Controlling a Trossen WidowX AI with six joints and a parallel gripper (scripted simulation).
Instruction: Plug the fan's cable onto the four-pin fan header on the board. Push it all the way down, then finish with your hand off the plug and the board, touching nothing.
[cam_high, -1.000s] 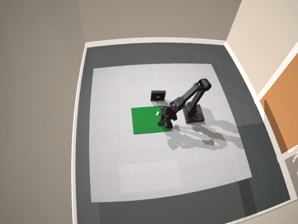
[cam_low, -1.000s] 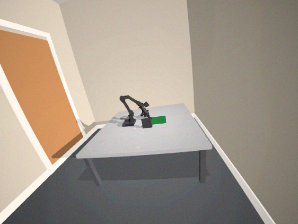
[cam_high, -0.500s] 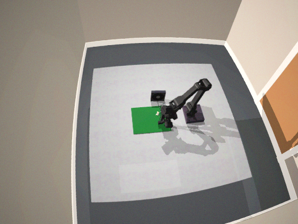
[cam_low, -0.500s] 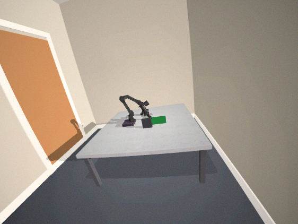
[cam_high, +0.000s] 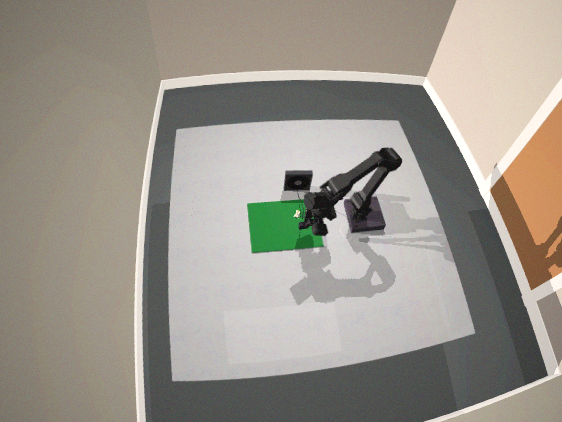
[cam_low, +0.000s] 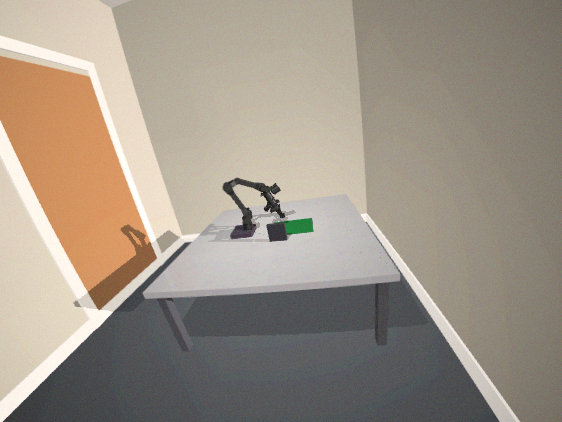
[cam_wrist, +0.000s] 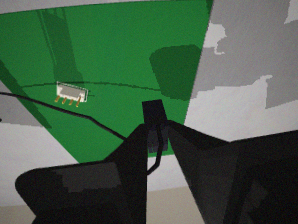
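My gripper tip is 100 mm to the left of the fan header and 90 mm above it. Round my gripper tip: green board: 100 mm below, 70 mm ahead, 60 mm to the right; square fan: 230 mm to the right, 40 mm behind, 30 mm below; dark fan plug: 10 mm below, 10 mm ahead.
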